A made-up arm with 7 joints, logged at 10 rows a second.
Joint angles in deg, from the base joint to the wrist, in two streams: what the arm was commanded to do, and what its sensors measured. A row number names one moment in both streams.
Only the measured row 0 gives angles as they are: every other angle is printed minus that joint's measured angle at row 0.
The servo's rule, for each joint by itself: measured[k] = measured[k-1] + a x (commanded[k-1-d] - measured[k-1]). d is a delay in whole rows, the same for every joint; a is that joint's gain. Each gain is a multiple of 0.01, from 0.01 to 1. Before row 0 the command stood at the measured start. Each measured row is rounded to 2 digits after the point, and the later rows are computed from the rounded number. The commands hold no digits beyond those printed.
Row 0, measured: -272.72 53.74 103.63 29.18 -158.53 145.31 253.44
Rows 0 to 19, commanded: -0.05 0.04 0.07 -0.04 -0.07 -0.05 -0.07; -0.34 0.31 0.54 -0.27 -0.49 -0.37 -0.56; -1.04 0.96 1.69 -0.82 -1.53 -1.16 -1.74; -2.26 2.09 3.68 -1.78 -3.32 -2.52 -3.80; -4.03 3.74 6.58 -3.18 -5.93 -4.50 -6.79; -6.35 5.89 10.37 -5.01 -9.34 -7.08 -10.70; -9.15 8.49 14.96 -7.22 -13.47 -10.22 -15.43; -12.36 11.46 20.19 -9.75 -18.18 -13.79 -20.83; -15.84 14.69 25.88 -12.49 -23.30 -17.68 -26.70; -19.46 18.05 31.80 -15.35 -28.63 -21.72 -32.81; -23.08 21.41 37.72 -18.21 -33.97 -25.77 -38.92; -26.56 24.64 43.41 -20.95 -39.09 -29.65 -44.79; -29.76 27.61 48.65 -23.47 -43.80 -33.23 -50.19; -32.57 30.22 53.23 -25.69 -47.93 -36.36 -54.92; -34.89 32.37 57.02 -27.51 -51.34 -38.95 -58.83; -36.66 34.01 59.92 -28.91 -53.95 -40.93 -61.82; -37.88 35.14 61.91 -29.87 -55.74 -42.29 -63.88; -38.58 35.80 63.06 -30.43 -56.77 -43.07 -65.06; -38.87 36.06 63.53 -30.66 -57.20 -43.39 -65.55; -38.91 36.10 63.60 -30.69 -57.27 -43.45 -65.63
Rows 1 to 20, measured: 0.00 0.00 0.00 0.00 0.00 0.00 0.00; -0.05 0.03 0.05 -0.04 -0.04 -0.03 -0.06; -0.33 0.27 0.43 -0.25 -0.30 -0.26 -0.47; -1.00 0.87 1.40 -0.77 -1.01 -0.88 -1.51; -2.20 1.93 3.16 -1.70 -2.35 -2.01 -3.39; -3.94 3.50 5.79 -3.06 -4.43 -3.73 -6.18; -6.23 5.58 9.32 -4.85 -7.28 -6.04 -9.89; -9.00 8.11 13.66 -7.03 -10.87 -8.92 -14.43; -12.19 11.02 18.69 -9.53 -15.11 -12.28 -19.68; -15.66 14.21 24.23 -12.25 -19.86 -16.01 -25.44; -19.27 17.55 30.06 -15.10 -24.95 -19.95 -31.48; -22.89 20.91 35.96 -17.96 -30.18 -23.97 -37.58; -26.38 24.16 41.70 -20.71 -35.35 -27.89 -43.49; -29.59 27.16 47.05 -23.25 -40.25 -31.57 -48.98; -32.42 29.82 51.81 -25.49 -44.70 -34.88 -53.85; -34.77 32.04 55.82 -27.35 -48.55 -37.69 -57.93; -36.57 33.75 58.98 -28.79 -51.68 -39.93 -61.12; -37.81 34.96 61.24 -29.78 -54.03 -41.56 -63.38; -38.54 35.69 62.64 -30.38 -55.62 -42.60 -64.76; -38.85 36.01 63.33 -30.64 -56.54 -43.15 -65.41
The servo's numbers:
d 1
a 0.95 0.87 0.77 0.92 0.58 0.69 0.82

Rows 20 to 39, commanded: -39.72 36.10 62.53 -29.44 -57.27 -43.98 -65.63; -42.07 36.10 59.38 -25.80 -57.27 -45.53 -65.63; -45.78 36.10 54.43 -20.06 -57.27 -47.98 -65.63; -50.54 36.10 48.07 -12.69 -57.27 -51.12 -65.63; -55.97 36.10 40.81 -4.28 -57.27 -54.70 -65.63; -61.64 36.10 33.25 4.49 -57.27 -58.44 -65.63; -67.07 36.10 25.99 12.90 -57.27 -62.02 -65.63; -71.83 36.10 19.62 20.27 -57.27 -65.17 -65.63; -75.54 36.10 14.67 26.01 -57.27 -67.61 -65.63; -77.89 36.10 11.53 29.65 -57.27 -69.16 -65.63; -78.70 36.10 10.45 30.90 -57.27 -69.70 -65.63; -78.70 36.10 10.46 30.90 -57.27 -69.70 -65.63; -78.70 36.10 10.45 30.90 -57.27 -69.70 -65.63; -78.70 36.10 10.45 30.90 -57.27 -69.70 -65.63; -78.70 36.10 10.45 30.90 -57.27 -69.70 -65.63; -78.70 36.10 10.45 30.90 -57.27 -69.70 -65.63; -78.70 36.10 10.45 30.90 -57.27 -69.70 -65.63; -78.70 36.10 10.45 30.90 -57.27 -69.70 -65.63; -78.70 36.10 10.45 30.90 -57.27 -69.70 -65.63; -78.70 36.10 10.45 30.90 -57.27 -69.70 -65.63
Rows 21 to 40, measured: -38.91 36.09 63.54 -30.69 -56.96 -43.36 -65.59; -39.68 36.10 62.76 -29.54 -57.14 -43.79 -65.62; -41.95 36.10 60.16 -26.10 -57.22 -44.99 -65.63; -45.59 36.10 55.75 -20.54 -57.25 -47.05 -65.63; -50.29 36.10 49.84 -13.32 -57.26 -49.86 -65.63; -55.69 36.10 42.89 -5.00 -57.27 -53.20 -65.63; -61.34 36.10 35.47 3.73 -57.27 -56.82 -65.63; -66.78 36.10 28.17 12.17 -57.27 -60.41 -65.63; -71.58 36.10 21.59 19.62 -57.27 -63.69 -65.63; -75.34 36.10 16.26 25.50 -57.27 -66.39 -65.63; -77.76 36.10 12.62 29.32 -57.27 -68.30 -65.63; -78.65 36.10 10.95 30.77 -57.27 -69.27 -65.63; -78.70 36.10 10.57 30.89 -57.27 -69.57 -65.63; -78.70 36.10 10.48 30.90 -57.27 -69.66 -65.63; -78.70 36.10 10.46 30.90 -57.27 -69.69 -65.63; -78.70 36.10 10.45 30.90 -57.27 -69.70 -65.63; -78.70 36.10 10.45 30.90 -57.27 -69.70 -65.63; -78.70 36.10 10.45 30.90 -57.27 -69.70 -65.63; -78.70 36.10 10.45 30.90 -57.27 -69.70 -65.63; -78.70 36.10 10.45 30.90 -57.27 -69.70 -65.63
